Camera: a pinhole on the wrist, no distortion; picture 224 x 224 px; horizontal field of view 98.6 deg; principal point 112.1 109.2 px. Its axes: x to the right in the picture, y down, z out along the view. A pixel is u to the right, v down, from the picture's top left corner.
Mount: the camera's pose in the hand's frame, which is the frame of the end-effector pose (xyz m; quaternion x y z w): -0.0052 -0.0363 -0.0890 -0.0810 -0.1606 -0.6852 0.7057
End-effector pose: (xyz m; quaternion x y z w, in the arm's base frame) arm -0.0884 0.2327 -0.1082 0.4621 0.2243 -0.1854 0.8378
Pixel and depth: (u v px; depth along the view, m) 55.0 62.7 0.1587
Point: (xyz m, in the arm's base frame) -0.1153 0.2776 0.0263
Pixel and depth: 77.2 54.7 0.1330
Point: -0.1398 0.2582 -0.0160
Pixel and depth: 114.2 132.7 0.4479
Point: 0.0817 -0.0130 0.1021
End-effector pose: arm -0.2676 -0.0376 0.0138 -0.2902 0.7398 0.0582 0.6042
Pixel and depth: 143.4 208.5 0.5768
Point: 0.1714 0.0346 -0.6230
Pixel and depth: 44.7 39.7 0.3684
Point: -0.2733 0.3978 0.1845
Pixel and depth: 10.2 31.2 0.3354
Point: -0.3682 0.4368 0.1829
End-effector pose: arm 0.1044 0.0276 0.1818 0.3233 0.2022 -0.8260 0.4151
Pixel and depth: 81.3 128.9 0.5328
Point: 0.2046 -0.3897 0.3913
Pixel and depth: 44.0 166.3 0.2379
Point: 0.1937 -0.2058 0.1589
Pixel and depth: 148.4 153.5 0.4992
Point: -0.1695 -0.3252 0.3973
